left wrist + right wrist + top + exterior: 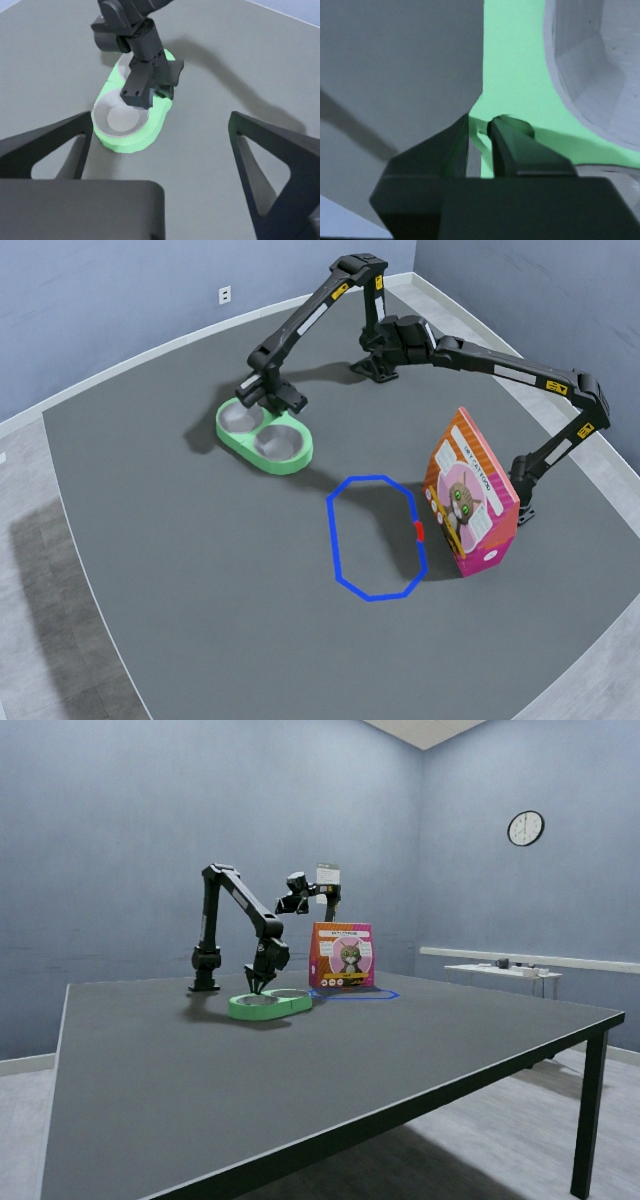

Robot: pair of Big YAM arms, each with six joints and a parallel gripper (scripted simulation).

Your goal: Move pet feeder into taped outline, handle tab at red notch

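Observation:
Right now the green pet feeder is 8 cm ahead of my right hand, 2 cm to the left of it and 3 cm below it. Also, from my right hand: blue taped outline: 47 cm to the left, 4 cm below; then orange cat food bag: 20 cm behind, 58 cm to the left, 10 cm above.

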